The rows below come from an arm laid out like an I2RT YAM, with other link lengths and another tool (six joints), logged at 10 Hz.
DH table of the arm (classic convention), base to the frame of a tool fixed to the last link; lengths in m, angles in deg. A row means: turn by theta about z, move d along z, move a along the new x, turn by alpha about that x. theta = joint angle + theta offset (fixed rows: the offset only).
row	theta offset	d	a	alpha
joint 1	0	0.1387	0.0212	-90
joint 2	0	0	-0.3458	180
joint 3	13.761	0	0.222	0
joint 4	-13.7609	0.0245	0.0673	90
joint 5	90	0.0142	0	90
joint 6	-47.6	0.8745	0.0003	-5.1
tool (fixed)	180	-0.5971	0	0
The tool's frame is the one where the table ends.
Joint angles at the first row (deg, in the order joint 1, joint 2, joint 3, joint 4, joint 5, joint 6):
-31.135 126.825 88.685 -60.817 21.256 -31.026
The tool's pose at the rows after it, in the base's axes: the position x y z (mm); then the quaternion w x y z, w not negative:
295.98 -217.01 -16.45 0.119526 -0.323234 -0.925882 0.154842
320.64 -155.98 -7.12 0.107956 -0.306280 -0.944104 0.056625
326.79 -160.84 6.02 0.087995 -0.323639 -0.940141 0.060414
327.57 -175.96 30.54 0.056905 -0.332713 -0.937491 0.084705
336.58 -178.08 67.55 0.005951 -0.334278 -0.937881 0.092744
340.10 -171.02 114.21 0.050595 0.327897 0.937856 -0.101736
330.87 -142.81 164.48 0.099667 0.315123 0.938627 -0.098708
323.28 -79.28 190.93 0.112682 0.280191 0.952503 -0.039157
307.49 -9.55 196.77 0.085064 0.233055 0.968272 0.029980
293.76 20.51 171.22 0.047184 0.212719 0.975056 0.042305
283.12 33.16 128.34 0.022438 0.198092 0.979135 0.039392
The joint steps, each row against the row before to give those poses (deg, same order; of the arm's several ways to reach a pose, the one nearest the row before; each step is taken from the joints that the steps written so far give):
2.055 -0.678 -0.001 -1.661 -6.426 -0.349
1.355 -1.005 0.000 -1.464 -11.410 -2.055
-0.219 -2.273 0.001 0.109 -0.043 1.640
-0.306 -4.219 0.000 -0.241 2.207 0.545
0.393 -5.966 0.001 -0.067 0.044 0.000
1.334 -7.519 -0.001 -1.048 0.197 0.023
2.928 -8.809 -0.023 -3.473 -0.590 1.070
4.110 -4.939 -0.044 -4.219 -6.448 0.591
4.873 -1.465 -1.290 -3.650 -7.366 0.042
4.328 0.591 -5.638 2.273 -1.005 1.837
2.557 0.962 -9.572 7.867 0.328 0.699

